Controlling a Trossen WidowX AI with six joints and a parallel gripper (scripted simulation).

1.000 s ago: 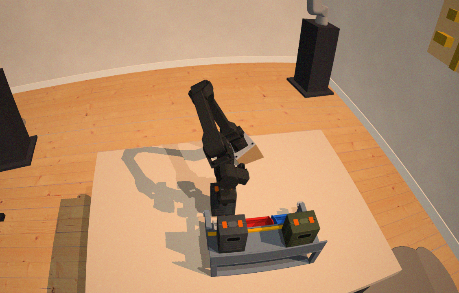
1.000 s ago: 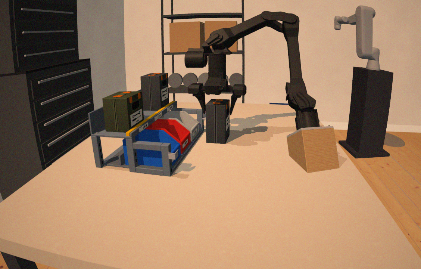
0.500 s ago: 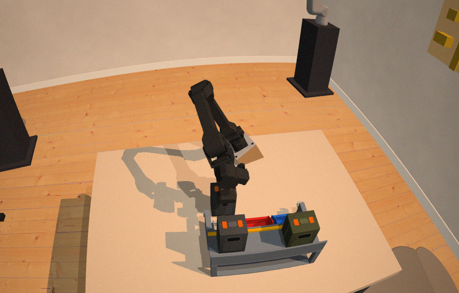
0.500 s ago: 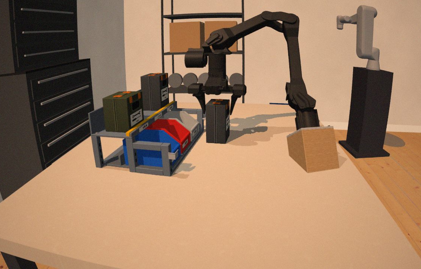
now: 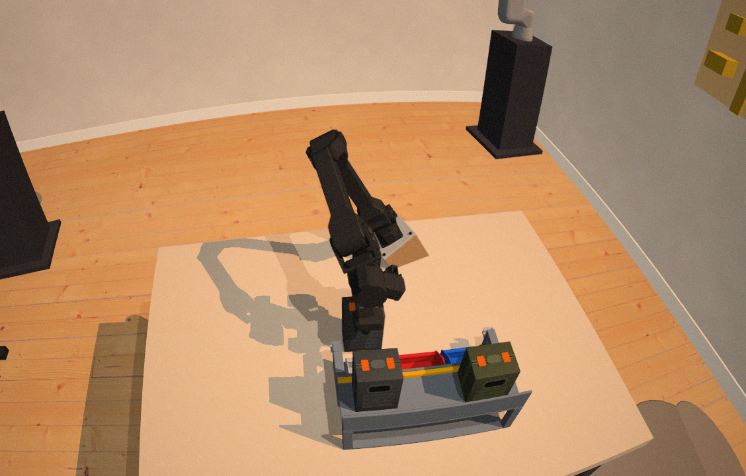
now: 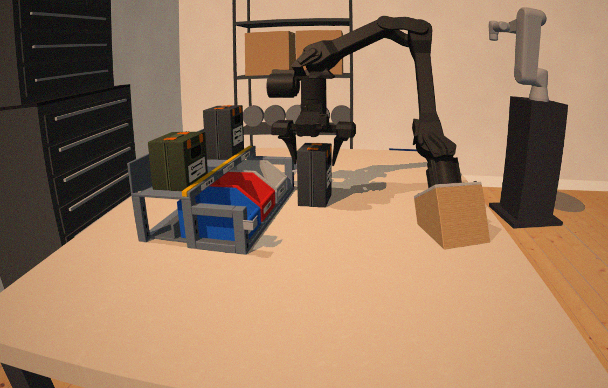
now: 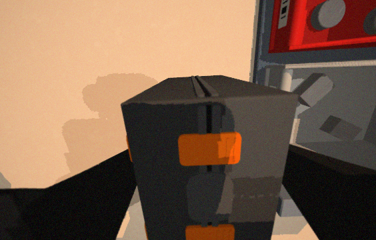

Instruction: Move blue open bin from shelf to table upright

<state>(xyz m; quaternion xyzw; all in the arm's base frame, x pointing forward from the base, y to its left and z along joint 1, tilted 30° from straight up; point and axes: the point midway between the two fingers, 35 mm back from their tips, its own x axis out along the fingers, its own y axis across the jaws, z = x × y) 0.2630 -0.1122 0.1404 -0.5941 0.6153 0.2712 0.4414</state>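
My gripper is now 190 mm to the right of the blue open bin, 190 mm short of it and 80 mm above it. The rest, counted from my hand: red bin: 170 mm ahead, 80 mm to the left, 80 mm below; yellow rail: 200 mm ahead, 70 mm to the left, 10 mm below; green case: 270 mm ahead, 170 mm to the left, 30 mm above.
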